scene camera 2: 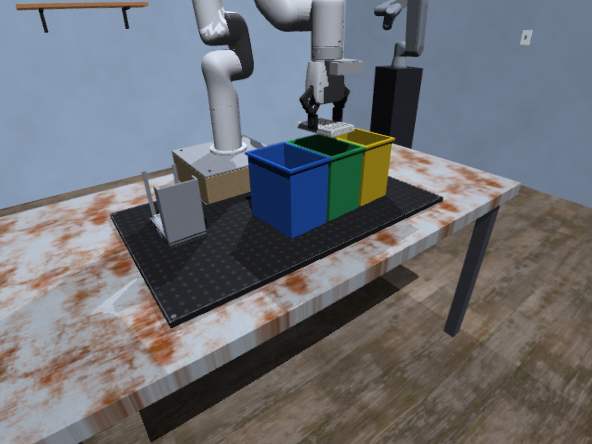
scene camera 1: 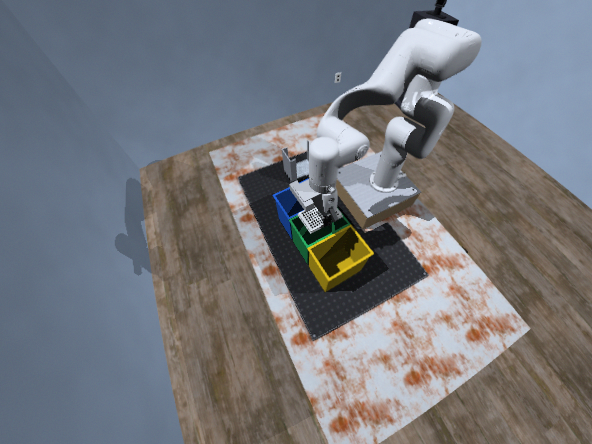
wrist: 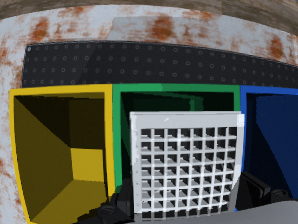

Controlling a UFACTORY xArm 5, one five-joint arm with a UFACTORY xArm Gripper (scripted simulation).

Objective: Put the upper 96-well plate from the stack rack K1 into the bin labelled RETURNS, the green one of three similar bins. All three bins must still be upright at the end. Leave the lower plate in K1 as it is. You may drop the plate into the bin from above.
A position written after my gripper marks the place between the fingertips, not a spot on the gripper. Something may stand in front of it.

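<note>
Looking through scene camera 2, I find my gripper (scene camera 2: 325,126) together with a green bin (scene camera 2: 344,170), a blue bin (scene camera 2: 294,201) and a yellow bin (scene camera 2: 376,158). Scene camera 1 gives me the green bin (scene camera 1: 302,239) and the blue bin (scene camera 1: 288,206). In the wrist view I see the green bin (wrist: 147,97) again, and the yellow bin (wrist: 64,159) is there with it.
</note>
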